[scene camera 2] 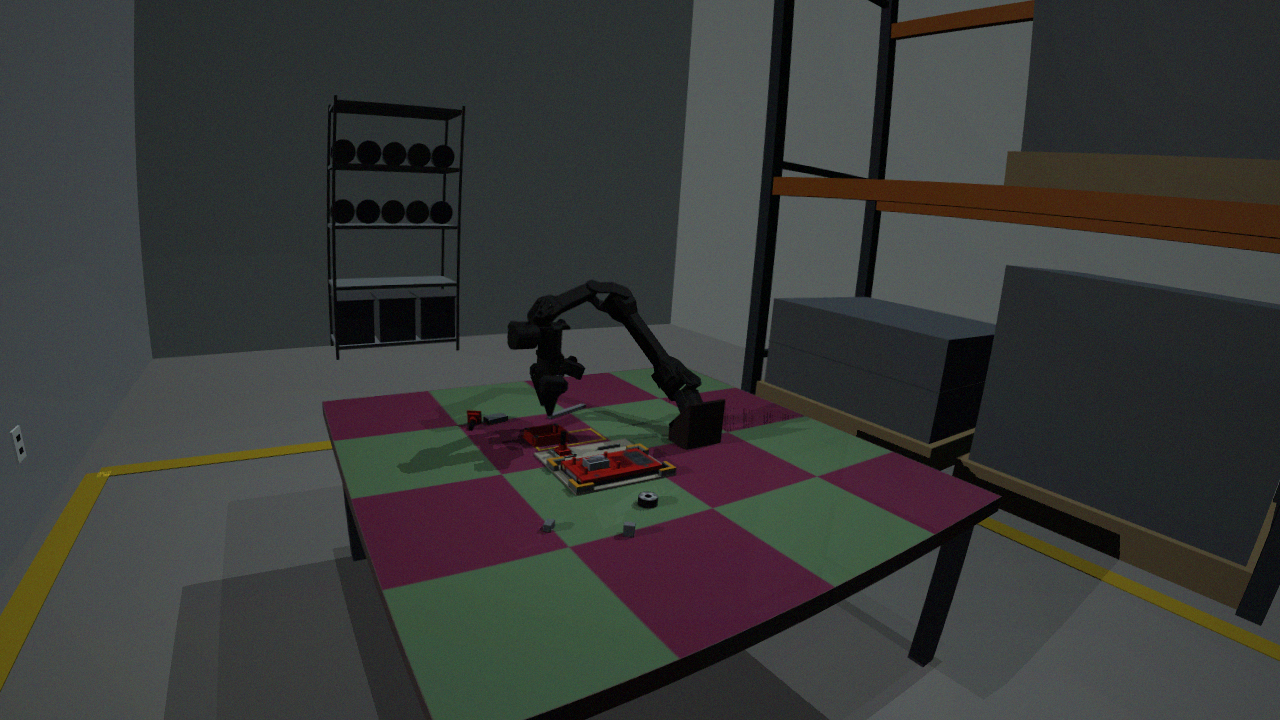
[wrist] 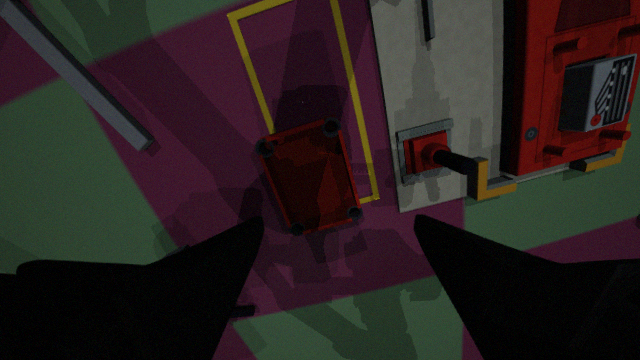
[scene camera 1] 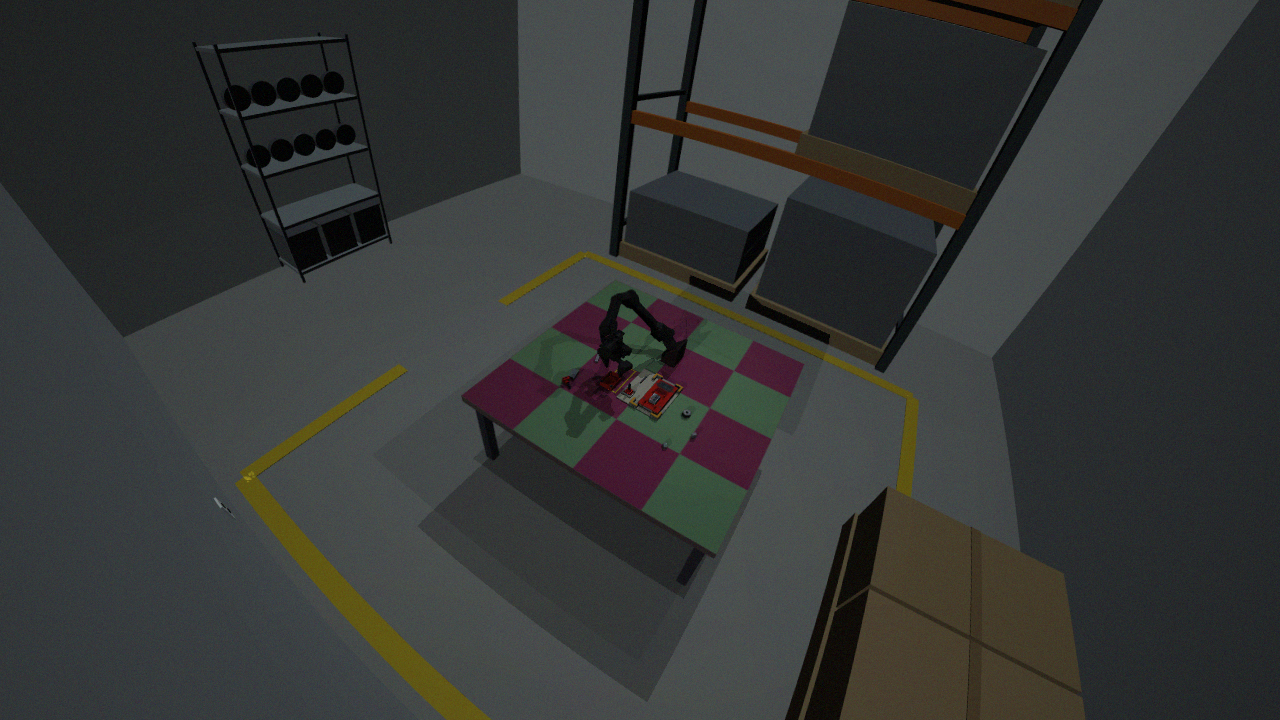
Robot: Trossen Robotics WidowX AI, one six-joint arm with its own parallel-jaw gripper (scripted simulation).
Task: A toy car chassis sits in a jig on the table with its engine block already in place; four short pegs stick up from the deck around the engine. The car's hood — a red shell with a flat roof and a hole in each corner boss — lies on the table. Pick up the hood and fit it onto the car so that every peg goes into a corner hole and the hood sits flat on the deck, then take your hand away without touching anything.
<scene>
The gripper point(scene camera 2: 546, 410) is open, with nothing in its grasp. Further things: a grey engine block point(wrist: 593, 96) and a jig point(wrist: 437, 72).
The gripper shows as well in the wrist view point(wrist: 338, 222).
</scene>
